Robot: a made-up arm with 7 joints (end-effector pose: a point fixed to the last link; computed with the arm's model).
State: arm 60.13 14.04 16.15 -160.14 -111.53 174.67 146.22
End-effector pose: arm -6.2 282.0 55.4 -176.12 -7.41 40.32
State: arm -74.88 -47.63 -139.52 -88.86 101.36 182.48 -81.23
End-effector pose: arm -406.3 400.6 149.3 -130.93 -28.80 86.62
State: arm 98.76 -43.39 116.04 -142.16 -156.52 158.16 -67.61
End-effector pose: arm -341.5 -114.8 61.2 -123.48 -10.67 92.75
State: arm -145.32 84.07 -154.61 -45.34 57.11 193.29 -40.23
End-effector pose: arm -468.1 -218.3 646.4 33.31 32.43 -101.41
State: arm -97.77 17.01 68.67 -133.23 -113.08 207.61 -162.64
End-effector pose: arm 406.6 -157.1 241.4 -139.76 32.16 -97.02
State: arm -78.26 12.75 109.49 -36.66 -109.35 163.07 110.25
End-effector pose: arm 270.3 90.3 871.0 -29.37 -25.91 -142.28
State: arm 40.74 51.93 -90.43 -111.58 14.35 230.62 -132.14
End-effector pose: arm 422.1 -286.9 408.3 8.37 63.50 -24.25
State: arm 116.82 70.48 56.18 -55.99 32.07 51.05 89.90
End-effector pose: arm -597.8 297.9 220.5 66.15 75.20 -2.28
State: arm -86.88 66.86 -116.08 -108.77 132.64 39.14 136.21
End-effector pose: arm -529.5 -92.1 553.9 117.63 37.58 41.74
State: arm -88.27 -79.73 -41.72 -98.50 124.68 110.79 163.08
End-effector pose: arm -407.6 103.7 740.3 -15.49 20.36 11.00
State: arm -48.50 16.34 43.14 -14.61 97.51 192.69 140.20
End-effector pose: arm 244.7 -193.0 801.5 36.60 -4.04 49.64
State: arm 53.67 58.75 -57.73 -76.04 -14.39 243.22 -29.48
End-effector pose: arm 553.0 149.6 285.4 76.88 0.57 139.13
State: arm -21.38 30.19 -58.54 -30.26 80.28 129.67 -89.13
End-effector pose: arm 285.4 -381.6 771.0 91.38 -36.34 69.28
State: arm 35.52 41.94 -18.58 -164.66 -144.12 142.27 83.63
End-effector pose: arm 85.8 -14.8 -59.7 158.50 27.02 82.30
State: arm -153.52 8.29 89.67 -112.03 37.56 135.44 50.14
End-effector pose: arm 212.8 -540.8 419.0 -140.85 23.10 -129.66
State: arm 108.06 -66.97 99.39 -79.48 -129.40 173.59 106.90
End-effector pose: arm -369.7 -473.6 286.0 88.18 -1.95 -56.84
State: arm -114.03 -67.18 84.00 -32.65 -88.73 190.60 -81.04
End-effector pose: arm 458.0 377.1 472.0 -77.66 17.30 -54.01
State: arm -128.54 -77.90 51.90 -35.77 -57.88 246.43 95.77
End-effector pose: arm 460.5 250.7 525.9 125.21 -10.37 108.94
